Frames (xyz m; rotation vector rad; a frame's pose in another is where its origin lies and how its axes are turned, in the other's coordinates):
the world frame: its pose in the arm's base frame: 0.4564 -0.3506 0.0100 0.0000 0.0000 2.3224
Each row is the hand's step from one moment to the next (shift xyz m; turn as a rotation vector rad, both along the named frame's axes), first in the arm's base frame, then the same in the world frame.
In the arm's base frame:
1: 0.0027 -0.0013 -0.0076 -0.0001 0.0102 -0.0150
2: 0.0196 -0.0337 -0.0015 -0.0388 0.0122 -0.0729
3: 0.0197 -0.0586 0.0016 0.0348 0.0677 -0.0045
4: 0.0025 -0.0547 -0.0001 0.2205 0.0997 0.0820
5: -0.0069 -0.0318 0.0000 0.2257 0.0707 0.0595
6: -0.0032 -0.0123 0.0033 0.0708 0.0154 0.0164
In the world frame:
1: -0.0028 -0.0011 -0.0076 0.0075 -0.0069 -0.0150
2: -0.0380 0.0087 -0.0015 0.0354 0.0200 -0.0729
3: -0.0563 0.0256 0.0016 0.0257 -0.0717 -0.0045
4: -0.0417 0.0355 -0.0001 -0.0777 -0.2292 0.0820
5: -0.0185 0.0268 0.0000 -0.1025 -0.2132 0.0595
6: -0.0068 0.0107 0.0033 -0.0371 -0.0622 0.0164

